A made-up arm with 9 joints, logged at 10 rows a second.
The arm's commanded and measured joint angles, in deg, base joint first. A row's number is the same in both.
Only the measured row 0 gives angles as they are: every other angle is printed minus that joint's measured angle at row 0.
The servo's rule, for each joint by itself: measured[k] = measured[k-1] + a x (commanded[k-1-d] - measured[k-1]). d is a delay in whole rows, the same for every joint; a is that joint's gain. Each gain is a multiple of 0.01, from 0.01 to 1. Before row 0 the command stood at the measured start. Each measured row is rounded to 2 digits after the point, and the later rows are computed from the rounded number. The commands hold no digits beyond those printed.
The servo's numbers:
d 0
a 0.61 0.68 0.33 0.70 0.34 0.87 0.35 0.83 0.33
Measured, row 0:
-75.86 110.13 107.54 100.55 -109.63 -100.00 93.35 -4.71 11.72
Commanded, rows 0 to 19:
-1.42 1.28 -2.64 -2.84 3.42 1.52 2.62 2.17 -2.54
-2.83 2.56 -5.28 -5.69 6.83 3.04 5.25 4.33 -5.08
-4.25 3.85 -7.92 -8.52 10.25 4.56 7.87 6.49 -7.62
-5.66 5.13 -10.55 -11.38 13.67 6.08 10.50 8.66 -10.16
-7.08 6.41 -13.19 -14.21 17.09 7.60 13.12 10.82 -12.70
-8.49 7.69 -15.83 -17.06 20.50 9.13 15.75 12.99 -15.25
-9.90 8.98 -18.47 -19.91 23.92 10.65 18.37 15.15 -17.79
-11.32 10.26 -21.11 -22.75 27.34 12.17 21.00 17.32 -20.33
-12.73 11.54 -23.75 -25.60 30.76 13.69 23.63 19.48 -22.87
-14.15 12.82 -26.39 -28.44 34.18 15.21 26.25 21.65 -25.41
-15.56 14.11 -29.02 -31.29 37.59 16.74 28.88 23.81 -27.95
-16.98 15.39 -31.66 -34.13 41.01 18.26 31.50 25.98 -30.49
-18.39 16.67 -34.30 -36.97 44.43 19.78 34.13 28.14 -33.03
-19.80 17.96 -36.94 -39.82 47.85 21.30 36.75 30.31 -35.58
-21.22 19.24 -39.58 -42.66 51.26 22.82 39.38 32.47 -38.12
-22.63 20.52 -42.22 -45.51 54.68 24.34 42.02 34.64 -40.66
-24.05 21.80 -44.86 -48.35 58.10 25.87 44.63 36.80 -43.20
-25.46 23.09 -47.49 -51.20 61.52 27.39 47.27 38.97 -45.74
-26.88 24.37 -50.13 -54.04 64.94 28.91 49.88 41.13 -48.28
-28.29 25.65 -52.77 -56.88 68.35 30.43 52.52 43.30 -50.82
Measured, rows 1 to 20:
-0.87 0.87 -0.87 -1.99 1.16 1.32 0.92 1.80 -0.84
-2.07 2.02 -2.33 -4.58 3.09 2.82 2.44 3.90 -2.24
-3.40 3.26 -4.17 -7.34 5.52 4.33 4.34 6.05 -4.02
-4.78 4.53 -6.28 -10.17 8.29 5.85 6.50 8.22 -6.05
-6.18 5.81 -8.56 -13.00 11.28 7.37 8.82 10.38 -8.24
-7.59 7.09 -10.96 -15.84 14.41 8.90 11.25 12.55 -10.55
-9.00 8.38 -13.44 -18.69 17.64 10.42 13.74 14.71 -12.94
-10.42 9.66 -15.97 -21.53 20.94 11.94 16.28 16.88 -15.38
-11.83 10.94 -18.54 -24.38 24.28 13.46 18.85 19.04 -17.85
-13.25 12.22 -21.13 -27.22 27.65 14.98 21.44 21.21 -20.34
-14.66 13.51 -23.73 -30.07 31.03 16.51 24.04 23.37 -22.85
-16.08 14.79 -26.35 -32.91 34.42 18.03 26.65 25.54 -25.37
-17.49 16.07 -28.97 -35.75 37.82 19.55 29.27 27.70 -27.90
-18.90 17.36 -31.60 -38.60 41.23 21.07 31.89 29.87 -30.43
-20.32 18.64 -34.23 -41.44 44.64 22.59 34.51 32.03 -32.97
-21.73 19.92 -36.87 -44.29 48.05 24.11 37.14 34.20 -35.51
-23.15 21.20 -39.51 -47.13 51.47 25.64 39.76 36.36 -38.05
-24.56 22.49 -42.14 -49.98 54.89 27.16 42.39 38.53 -40.59
-25.98 23.77 -44.78 -52.82 58.31 28.68 45.01 40.69 -43.13
-27.39 25.05 -47.42 -55.66 61.72 30.20 47.64 42.86 -45.67

